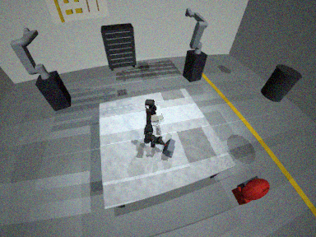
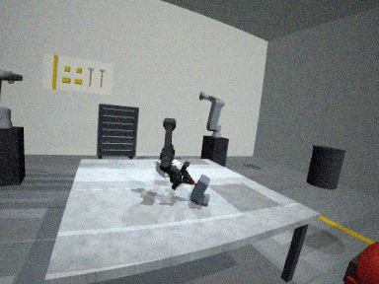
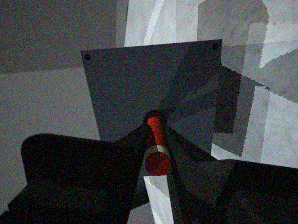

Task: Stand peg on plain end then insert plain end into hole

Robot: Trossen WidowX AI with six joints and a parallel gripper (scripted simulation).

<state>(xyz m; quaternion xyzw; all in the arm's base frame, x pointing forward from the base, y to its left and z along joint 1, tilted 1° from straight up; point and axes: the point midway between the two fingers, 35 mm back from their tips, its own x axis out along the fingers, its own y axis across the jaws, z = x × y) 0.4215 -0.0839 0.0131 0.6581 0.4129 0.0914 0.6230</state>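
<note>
The red peg is 10 mm to the right of my gripper tip, 10 mm behind it and 10 mm above it. From my gripper tip the other things lie so: sloped panel (30 mm to the left, 30 mm ahead, 20 mm below).
</note>
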